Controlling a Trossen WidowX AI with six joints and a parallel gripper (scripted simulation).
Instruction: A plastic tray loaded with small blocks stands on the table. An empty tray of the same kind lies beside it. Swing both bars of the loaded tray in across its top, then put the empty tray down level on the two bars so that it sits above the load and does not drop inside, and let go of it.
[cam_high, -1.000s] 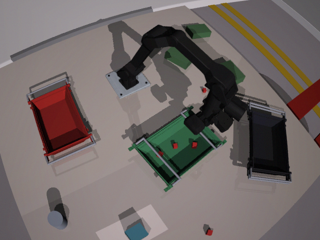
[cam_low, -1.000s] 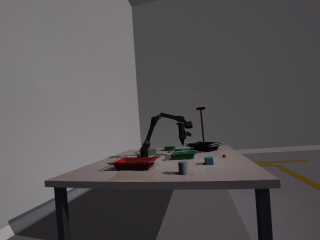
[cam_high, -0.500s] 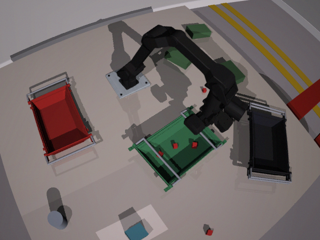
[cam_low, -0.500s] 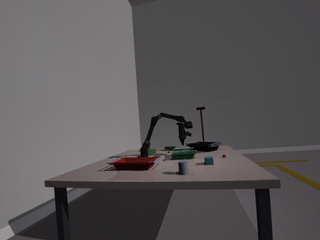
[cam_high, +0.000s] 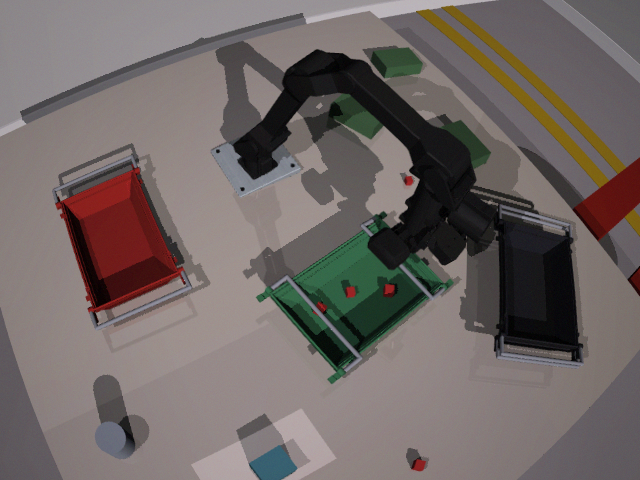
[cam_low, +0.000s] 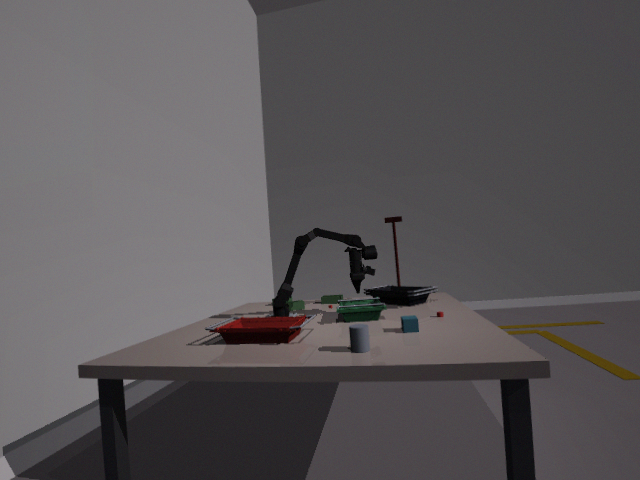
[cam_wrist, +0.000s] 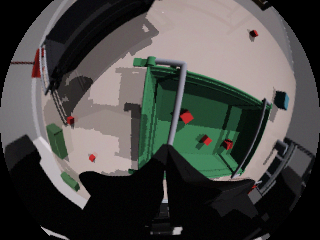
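Now: gripper tip 36 cm past the red tray, 41 cm to the left of it and 5 cm above it. Round my gripper tip: blue block: 16 cm ahead, 42 cm to the right, 7 cm below; then grey cylinder: 2 cm behind, 62 cm to the right, 6 cm below; then small red cube: 32 cm ahead, 22 cm to the right, 8 cm below.
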